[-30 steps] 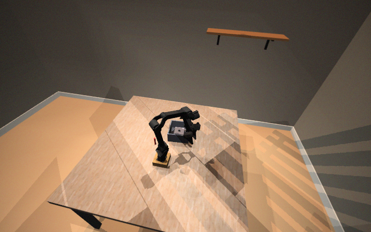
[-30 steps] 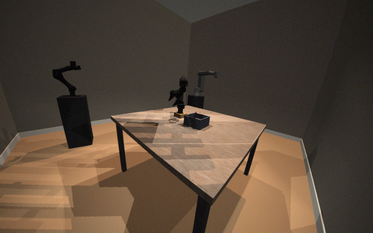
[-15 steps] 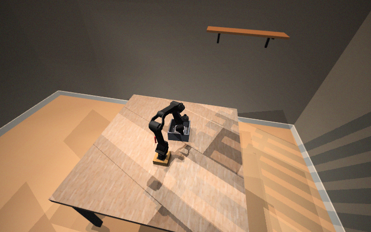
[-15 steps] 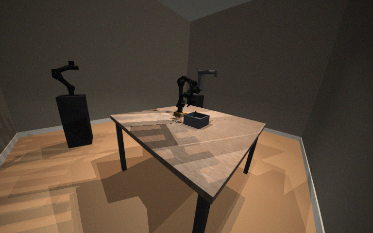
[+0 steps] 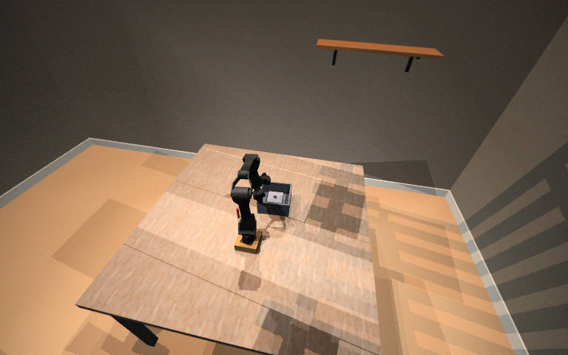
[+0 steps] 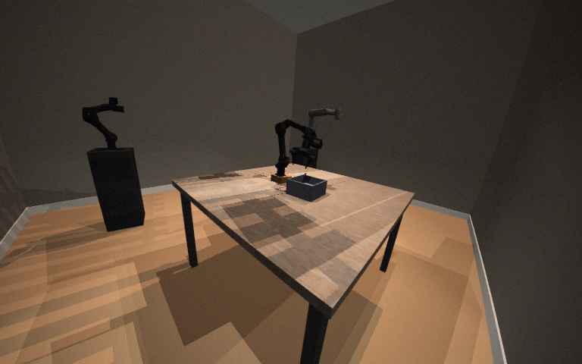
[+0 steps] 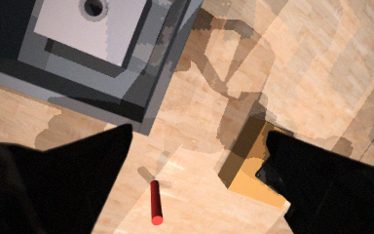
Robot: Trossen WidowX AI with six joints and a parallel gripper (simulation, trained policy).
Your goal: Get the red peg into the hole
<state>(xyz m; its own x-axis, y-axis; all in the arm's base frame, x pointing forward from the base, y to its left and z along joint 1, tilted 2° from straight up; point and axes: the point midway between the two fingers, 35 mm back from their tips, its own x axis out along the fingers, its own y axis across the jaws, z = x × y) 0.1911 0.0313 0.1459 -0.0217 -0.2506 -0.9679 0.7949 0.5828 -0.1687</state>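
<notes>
My gripper tip is 6 cm past the red peg, 12 cm to the right of it and 11 cm above it. From my gripper tip the other things lie so: dark box (13 cm ahead, 3 cm to the right, 13 cm below).
</notes>
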